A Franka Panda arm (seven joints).
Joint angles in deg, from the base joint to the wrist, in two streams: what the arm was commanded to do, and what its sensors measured. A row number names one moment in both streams.
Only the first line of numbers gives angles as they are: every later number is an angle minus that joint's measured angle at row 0.
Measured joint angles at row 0:
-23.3, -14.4, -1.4, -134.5, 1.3, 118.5, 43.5
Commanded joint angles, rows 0 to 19:
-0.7, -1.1, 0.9, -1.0, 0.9, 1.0, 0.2
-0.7, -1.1, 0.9, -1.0, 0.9, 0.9, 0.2
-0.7, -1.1, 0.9, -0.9, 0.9, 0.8, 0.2
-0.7, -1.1, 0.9, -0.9, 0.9, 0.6, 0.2
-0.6, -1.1, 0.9, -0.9, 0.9, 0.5, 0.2
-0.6, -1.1, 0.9, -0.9, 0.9, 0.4, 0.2
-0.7, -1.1, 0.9, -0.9, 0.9, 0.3, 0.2
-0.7, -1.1, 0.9, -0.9, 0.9, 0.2, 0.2
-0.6, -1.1, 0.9, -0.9, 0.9, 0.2, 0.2
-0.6, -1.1, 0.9, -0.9, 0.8, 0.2, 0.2
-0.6, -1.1, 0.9, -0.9, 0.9, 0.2, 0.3
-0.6, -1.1, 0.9, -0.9, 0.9, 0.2, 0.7
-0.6, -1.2, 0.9, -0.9, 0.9, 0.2, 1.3
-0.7, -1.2, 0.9, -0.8, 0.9, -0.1, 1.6
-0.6, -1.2, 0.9, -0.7, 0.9, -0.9, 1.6
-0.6, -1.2, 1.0, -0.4, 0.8, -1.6, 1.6
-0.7, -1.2, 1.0, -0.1, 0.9, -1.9, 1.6
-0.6, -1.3, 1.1, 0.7, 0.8, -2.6, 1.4
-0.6, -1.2, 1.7, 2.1, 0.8, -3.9, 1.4
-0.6, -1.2, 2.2, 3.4, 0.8, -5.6, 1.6
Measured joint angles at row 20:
0.0, -0.2, 0.3, 0.4, 0.0, -1.0, 0.9
